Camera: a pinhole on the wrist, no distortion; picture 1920 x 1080 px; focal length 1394.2 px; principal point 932.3 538.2 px. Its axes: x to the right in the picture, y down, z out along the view. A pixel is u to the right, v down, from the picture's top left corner.
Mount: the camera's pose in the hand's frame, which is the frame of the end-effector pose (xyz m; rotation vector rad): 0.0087 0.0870 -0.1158 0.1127 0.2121 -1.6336
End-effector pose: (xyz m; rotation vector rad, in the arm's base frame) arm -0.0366 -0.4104 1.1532 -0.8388 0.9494 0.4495
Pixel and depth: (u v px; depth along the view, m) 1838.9 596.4 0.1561
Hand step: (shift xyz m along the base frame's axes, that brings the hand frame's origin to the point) 0.0466 -0.0150 0.0102
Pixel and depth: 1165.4 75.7 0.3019
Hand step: 0.0635 0.1295 0.1289
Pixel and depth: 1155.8 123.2 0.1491
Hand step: -0.0244 0.0446 0.0183
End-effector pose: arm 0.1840 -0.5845 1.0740 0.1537 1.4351 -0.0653
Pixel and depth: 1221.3 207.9 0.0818
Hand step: -0.0307 0.0594 0.0061
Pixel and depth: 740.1 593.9 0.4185
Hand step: 0.3128 0.0143 -0.0098
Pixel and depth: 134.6 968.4 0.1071
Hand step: 0.0228 0.1240 -0.0436
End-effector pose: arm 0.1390 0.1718 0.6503 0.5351 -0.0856 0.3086
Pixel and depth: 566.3 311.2 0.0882
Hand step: -0.0278 0.0879 0.0247
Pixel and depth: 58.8 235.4 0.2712
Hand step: -0.0837 0.0616 0.2554
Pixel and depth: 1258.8 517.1 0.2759
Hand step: 0.0242 -0.0950 0.1076
